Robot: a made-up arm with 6 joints. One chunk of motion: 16 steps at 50 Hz.
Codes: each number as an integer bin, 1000 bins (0 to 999) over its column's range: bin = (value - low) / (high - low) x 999, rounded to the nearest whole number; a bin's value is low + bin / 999 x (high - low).
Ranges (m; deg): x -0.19..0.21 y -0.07..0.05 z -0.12..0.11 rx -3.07..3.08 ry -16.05..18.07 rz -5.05..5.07
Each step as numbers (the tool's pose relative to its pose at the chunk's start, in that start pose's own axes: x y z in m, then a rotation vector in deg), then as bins.
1 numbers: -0.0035 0.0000 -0.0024 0.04 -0.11 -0.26
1 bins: 466 583 511 505 467 473
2 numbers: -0.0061 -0.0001 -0.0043 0.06 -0.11 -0.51
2 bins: 459 582 503 508 467 448
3 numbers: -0.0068 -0.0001 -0.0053 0.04 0.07 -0.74
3 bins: 458 582 498 505 472 425
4 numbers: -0.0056 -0.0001 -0.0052 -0.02 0.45 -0.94
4 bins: 461 582 499 495 483 406
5 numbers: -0.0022 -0.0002 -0.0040 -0.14 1.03 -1.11
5 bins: 469 581 504 476 500 389
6 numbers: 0.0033 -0.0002 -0.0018 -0.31 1.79 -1.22
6 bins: 483 581 513 448 522 378
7 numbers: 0.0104 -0.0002 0.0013 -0.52 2.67 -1.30
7 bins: 500 581 527 414 548 370
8 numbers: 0.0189 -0.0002 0.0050 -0.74 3.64 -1.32
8 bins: 522 581 543 378 577 368
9 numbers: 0.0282 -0.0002 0.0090 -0.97 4.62 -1.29
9 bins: 545 581 560 341 605 371
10 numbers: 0.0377 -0.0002 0.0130 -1.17 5.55 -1.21
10 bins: 569 581 578 309 632 379
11 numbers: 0.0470 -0.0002 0.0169 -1.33 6.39 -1.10
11 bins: 592 581 595 283 657 390
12 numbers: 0.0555 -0.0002 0.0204 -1.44 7.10 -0.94
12 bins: 613 581 610 265 678 406
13 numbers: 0.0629 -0.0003 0.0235 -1.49 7.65 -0.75
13 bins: 632 580 623 257 694 424
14 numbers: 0.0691 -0.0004 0.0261 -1.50 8.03 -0.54
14 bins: 647 579 635 255 705 445
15 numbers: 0.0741 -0.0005 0.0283 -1.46 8.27 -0.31
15 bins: 660 579 644 262 712 468
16 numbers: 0.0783 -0.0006 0.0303 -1.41 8.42 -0.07
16 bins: 670 578 653 270 716 492
